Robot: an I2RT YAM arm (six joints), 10 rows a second.
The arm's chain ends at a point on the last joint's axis. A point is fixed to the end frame.
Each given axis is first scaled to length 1.
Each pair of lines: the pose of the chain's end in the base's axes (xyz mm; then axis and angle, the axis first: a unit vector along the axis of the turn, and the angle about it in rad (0 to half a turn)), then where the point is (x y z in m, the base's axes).
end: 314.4 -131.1 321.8 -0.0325 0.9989 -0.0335 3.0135
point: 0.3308 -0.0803 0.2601
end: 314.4 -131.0 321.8 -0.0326 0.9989 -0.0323 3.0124
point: 0.3308 -0.0800 0.2602
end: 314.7 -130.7 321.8 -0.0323 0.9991 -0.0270 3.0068
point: 0.3315 -0.0790 0.2609
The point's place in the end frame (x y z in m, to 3 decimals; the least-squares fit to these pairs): -0.012 0.054 0.060
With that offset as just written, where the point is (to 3 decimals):
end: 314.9 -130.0 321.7 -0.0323 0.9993 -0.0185 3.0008
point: 0.332 -0.077 0.262
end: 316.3 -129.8 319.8 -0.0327 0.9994 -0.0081 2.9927
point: 0.334 -0.076 0.261
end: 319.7 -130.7 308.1 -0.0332 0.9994 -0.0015 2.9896
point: 0.337 -0.076 0.250
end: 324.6 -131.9 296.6 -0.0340 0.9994 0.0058 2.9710
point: 0.343 -0.076 0.240
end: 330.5 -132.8 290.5 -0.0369 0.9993 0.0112 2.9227
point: 0.351 -0.076 0.235
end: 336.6 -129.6 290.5 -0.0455 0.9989 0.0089 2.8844
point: 0.358 -0.073 0.236
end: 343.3 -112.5 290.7 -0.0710 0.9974 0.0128 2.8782
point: 0.363 -0.055 0.236
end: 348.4 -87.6 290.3 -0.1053 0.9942 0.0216 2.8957
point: 0.363 -0.028 0.236
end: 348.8 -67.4 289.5 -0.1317 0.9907 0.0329 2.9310
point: 0.358 -0.007 0.236
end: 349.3 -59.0 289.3 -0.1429 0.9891 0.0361 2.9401
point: 0.356 0.002 0.235
